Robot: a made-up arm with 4 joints.
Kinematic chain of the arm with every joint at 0, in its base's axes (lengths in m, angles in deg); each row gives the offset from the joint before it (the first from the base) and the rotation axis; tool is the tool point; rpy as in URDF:
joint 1: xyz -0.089 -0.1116 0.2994 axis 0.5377 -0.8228 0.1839
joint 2: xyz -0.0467 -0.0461 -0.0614 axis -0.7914 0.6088 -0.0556
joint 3: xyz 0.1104 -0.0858 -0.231 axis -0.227 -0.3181 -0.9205
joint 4: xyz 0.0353 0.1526 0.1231 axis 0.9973 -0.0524 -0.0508
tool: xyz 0.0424 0.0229 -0.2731 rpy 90 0 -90
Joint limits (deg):
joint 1: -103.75..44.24
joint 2: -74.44..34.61
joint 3: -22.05..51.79
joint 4: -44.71..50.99
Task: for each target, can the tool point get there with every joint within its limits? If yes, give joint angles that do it. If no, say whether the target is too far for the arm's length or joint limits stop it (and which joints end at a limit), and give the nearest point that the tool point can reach.
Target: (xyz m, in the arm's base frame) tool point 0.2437 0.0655 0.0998
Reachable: yes | joints 26.76 -26.59 3.29 -17.93
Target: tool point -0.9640 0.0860 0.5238
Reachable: no: too far | nearest point -0.5237 -0.1459 0.3966 | short by 0.514 m
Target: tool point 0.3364 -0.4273 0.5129
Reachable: no: joint limits stop it (at a limit: joint 2, joint 3, joint 4) | nearest point 0.2812 -0.0541 0.5526 | short by 0.379 m
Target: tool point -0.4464 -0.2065 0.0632
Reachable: yes | joints -78.44 0.04 -15.67 18.06
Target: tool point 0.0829 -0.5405 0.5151
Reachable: no: joint limits stop it (at a limit: joint 1, joint 2, joint 3, joint 4) | nearest point -0.2114 -0.4151 0.5977 | short by 0.330 m
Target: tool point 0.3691 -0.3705 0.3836
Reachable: no: joint limits stop it (at a limit: joint 2, joint 3, joint 4) | nearest point 0.3583 -0.0533 0.3306 | short by 0.322 m
